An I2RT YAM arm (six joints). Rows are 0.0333 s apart.
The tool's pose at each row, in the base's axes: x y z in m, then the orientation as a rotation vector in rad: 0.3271, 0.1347, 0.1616, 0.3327, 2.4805, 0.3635; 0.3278, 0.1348, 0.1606, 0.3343, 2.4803, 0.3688; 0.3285, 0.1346, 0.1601, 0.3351, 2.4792, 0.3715; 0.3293, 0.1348, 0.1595, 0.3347, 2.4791, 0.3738; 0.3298, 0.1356, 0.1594, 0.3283, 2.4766, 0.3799; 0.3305, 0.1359, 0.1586, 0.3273, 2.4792, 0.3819; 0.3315, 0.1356, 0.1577, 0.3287, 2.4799, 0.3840; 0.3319, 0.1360, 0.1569, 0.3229, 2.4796, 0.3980; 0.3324, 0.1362, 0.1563, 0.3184, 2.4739, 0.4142; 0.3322, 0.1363, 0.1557, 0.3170, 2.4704, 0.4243; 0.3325, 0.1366, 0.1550, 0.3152, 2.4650, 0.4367; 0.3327, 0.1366, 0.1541, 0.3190, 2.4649, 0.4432
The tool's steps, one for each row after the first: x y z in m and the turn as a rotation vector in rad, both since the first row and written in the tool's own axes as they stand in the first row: 0.0000, -0.0001, 0.0012, -0.0033, 0.0009, 0.0024; -0.0003, -0.0004, 0.0020, -0.0052, 0.0004, 0.0037; -0.0006, -0.0003, 0.0030, -0.0069, 0.0007, 0.0039; -0.0007, 0.0005, 0.0035, -0.0132, -0.0004, 0.0008; -0.0007, 0.0006, 0.0046, -0.0143, 0.0026, 0.0006; -0.0011, 0.0002, 0.0058, -0.0152, 0.0037, 0.0021; -0.0009, 0.0004, 0.0068, -0.0263, 0.0064, 0.0014; -0.0009, 0.0004, 0.0076, -0.0397, 0.0044, 0.0020; -0.0004, 0.0003, 0.0079, -0.0478, 0.0032, 0.0034; -0.0001, 0.0004, 0.0087, -0.0579, 0.0008, 0.0051; 0.0002, 0.0001, 0.0095, -0.0614, 0.0021, 0.0095
